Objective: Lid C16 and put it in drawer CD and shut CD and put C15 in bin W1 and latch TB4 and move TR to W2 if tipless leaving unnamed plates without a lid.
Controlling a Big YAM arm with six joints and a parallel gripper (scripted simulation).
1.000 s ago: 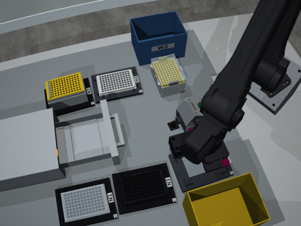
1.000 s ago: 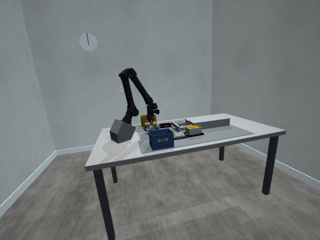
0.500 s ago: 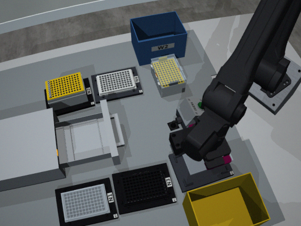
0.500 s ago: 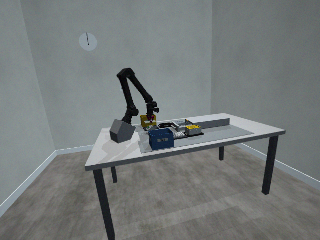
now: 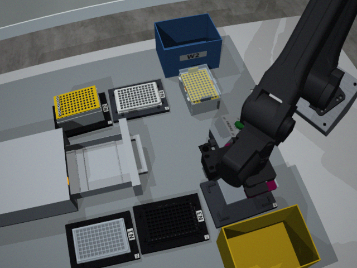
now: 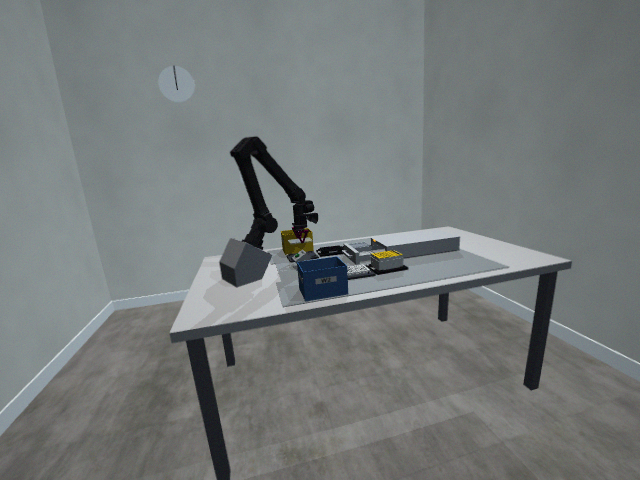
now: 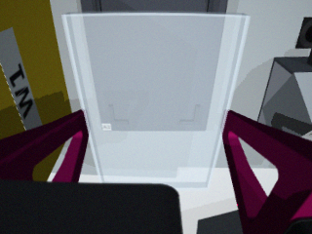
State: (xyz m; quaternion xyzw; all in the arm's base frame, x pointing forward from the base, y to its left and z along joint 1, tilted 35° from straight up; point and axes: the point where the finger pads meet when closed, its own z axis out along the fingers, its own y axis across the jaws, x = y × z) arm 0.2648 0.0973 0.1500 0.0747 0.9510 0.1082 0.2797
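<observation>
Now: the black plate 180 mm ahead of my hand and 80 mm below it. Also, from my hand: green DONE key: 150 mm to the right, 70 mm behind, 40 mm below; then plate lid: right at my hand; then lid park: 100 mm below.
</observation>
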